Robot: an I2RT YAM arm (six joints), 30 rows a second.
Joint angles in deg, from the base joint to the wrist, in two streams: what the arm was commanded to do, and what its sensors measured. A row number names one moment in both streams.
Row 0, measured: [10.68 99.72 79.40 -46.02 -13.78 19.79]
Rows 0 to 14, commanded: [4.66 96.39 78.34 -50.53 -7.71 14.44]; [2.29 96.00 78.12 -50.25 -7.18 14.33]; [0.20 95.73 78.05 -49.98 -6.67 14.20]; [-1.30 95.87 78.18 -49.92 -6.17 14.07]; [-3.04 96.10 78.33 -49.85 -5.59 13.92]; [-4.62 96.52 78.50 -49.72 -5.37 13.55]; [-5.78 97.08 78.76 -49.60 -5.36 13.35]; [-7.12 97.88 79.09 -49.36 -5.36 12.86]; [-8.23 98.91 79.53 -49.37 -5.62 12.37]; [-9.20 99.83 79.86 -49.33 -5.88 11.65]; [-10.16 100.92 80.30 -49.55 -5.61 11.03]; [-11.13 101.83 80.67 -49.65 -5.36 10.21]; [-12.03 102.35 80.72 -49.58 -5.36 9.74]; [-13.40 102.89 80.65 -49.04 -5.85 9.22]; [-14.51 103.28 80.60 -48.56 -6.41 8.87]
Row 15, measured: [-12.23 101.38 79.66 -47.53 -6.66 12.99]
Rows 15 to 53, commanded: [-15.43 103.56 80.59 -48.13 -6.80 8.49]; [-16.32 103.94 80.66 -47.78 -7.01 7.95]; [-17.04 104.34 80.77 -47.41 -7.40 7.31]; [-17.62 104.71 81.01 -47.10 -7.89 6.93]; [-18.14 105.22 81.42 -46.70 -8.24 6.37]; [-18.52 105.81 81.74 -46.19 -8.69 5.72]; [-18.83 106.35 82.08 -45.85 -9.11 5.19]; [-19.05 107.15 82.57 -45.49 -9.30 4.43]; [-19.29 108.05 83.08 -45.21 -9.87 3.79]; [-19.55 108.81 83.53 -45.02 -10.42 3.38]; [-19.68 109.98 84.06 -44.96 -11.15 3.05]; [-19.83 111.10 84.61 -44.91 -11.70 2.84]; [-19.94 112.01 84.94 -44.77 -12.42 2.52]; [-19.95 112.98 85.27 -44.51 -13.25 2.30]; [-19.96 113.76 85.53 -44.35 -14.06 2.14]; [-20.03 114.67 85.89 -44.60 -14.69 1.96]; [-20.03 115.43 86.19 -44.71 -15.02 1.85]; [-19.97 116.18 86.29 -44.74 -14.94 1.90]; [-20.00 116.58 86.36 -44.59 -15.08 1.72]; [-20.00 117.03 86.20 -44.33 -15.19 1.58]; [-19.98 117.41 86.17 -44.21 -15.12 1.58]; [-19.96 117.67 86.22 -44.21 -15.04 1.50]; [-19.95 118.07 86.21 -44.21 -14.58 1.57]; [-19.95 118.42 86.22 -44.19 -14.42 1.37]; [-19.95 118.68 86.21 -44.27 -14.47 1.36]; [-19.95 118.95 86.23 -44.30 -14.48 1.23]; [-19.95 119.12 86.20 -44.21 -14.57 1.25]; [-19.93 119.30 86.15 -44.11 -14.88 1.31]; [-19.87 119.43 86.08 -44.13 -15.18 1.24]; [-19.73 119.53 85.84 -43.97 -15.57 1.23]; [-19.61 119.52 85.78 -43.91 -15.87 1.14]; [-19.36 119.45 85.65 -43.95 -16.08 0.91]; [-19.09 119.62 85.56 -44.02 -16.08 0.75]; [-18.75 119.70 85.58 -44.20 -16.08 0.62]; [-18.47 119.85 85.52 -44.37 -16.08 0.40]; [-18.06 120.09 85.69 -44.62 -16.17 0.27]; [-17.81 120.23 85.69 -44.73 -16.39 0.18]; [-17.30 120.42 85.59 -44.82 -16.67 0.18]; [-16.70 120.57 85.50 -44.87 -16.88 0.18]
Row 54, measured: [-20.27 117.78 85.62 -43.16 -12.82 -2.20]
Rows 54 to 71, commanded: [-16.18 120.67 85.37 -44.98 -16.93 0.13]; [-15.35 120.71 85.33 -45.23 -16.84 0.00]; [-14.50 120.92 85.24 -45.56 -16.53 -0.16]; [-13.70 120.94 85.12 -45.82 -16.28 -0.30]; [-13.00 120.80 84.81 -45.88 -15.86 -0.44]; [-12.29 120.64 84.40 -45.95 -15.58 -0.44]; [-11.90 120.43 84.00 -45.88 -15.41 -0.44]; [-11.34 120.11 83.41 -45.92 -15.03 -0.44]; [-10.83 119.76 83.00 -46.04 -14.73 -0.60]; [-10.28 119.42 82.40 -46.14 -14.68 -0.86]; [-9.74 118.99 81.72 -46.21 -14.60 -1.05]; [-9.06 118.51 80.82 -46.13 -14.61 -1.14]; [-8.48 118.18 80.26 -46.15 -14.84 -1.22]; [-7.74 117.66 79.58 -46.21 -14.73 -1.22]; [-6.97 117.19 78.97 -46.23 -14.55 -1.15]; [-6.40 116.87 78.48 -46.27 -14.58 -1.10]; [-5.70 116.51 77.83 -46.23 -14.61 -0.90]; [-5.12 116.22 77.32 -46.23 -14.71 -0.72]
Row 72, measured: [-8.97 114.32 81.17 -42.61 -7.73 -1.43]
